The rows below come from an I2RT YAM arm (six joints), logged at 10 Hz.
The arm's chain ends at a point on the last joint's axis. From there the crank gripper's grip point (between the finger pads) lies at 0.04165 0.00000 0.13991 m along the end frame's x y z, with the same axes.
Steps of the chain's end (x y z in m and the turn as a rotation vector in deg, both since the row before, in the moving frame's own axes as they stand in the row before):
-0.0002, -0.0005, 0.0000, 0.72, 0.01, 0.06
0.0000, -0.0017, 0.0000, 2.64, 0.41, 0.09
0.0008, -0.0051, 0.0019, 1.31, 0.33, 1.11
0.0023, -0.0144, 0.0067, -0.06, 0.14, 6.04
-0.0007, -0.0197, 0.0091, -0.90, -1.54, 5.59
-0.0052, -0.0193, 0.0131, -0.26, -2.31, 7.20
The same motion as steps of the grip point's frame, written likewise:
-0.0002, -0.0022, 0.0000, 0.72, 0.01, 0.06
0.0010, -0.0081, -0.0004, 2.64, 0.41, 0.09
0.0016, -0.0075, 0.0016, 1.31, 0.33, 1.11
0.0024, -0.0099, 0.0066, -0.06, 0.14, 6.04
-0.0048, -0.0136, 0.0101, -0.90, -1.54, 5.59
-0.0112, -0.0138, 0.0146, -0.26, -2.31, 7.20

